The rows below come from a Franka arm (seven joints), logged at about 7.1 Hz.
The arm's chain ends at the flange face. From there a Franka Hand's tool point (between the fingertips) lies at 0.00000 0.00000 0.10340 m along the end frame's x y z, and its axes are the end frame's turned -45 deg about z.
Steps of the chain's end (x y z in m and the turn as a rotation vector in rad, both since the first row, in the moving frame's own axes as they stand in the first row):
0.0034, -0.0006, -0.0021, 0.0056, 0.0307, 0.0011
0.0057, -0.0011, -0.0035, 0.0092, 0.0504, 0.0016
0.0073, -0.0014, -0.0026, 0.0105, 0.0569, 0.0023
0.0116, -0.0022, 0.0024, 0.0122, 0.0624, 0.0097
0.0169, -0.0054, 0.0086, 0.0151, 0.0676, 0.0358
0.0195, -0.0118, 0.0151, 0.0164, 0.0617, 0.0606
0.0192, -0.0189, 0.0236, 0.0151, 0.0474, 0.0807
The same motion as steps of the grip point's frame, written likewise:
0.0055, 0.0038, -0.0022, -0.0177, 0.0257, 0.0011
0.0092, 0.0063, -0.0036, -0.0291, 0.0421, 0.0016
0.0111, 0.0076, -0.0028, -0.0328, 0.0477, 0.0023
0.0152, 0.0103, 0.0022, -0.0355, 0.0528, 0.0097
0.0217, 0.0121, 0.0084, -0.0371, 0.0585, 0.0358
0.0277, 0.0089, 0.0149, -0.0320, 0.0552, 0.0606
0.0314, 0.0028, 0.0235, -0.0228, 0.0442, 0.0807

